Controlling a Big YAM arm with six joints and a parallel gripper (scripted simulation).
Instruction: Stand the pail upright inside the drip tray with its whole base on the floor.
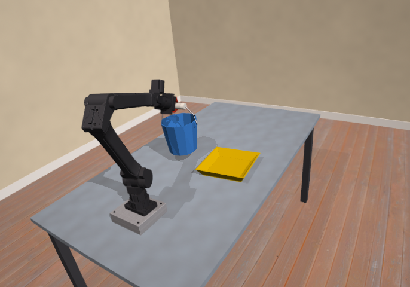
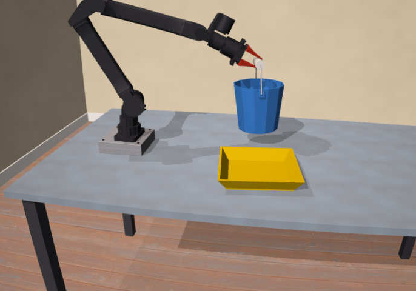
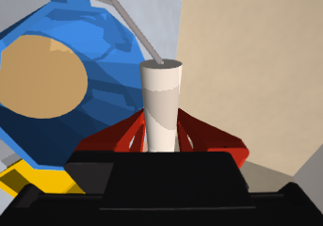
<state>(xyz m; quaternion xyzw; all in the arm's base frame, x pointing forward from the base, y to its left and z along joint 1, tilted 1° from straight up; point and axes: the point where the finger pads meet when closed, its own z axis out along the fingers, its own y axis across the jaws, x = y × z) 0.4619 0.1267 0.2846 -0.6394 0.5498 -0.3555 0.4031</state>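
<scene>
My gripper is now 10 mm short of the blue pail and 100 mm above it. Round my hand: pail handle (30 mm below); then yellow drip tray (30 mm ahead, 280 mm to the right, 310 mm below).
</scene>
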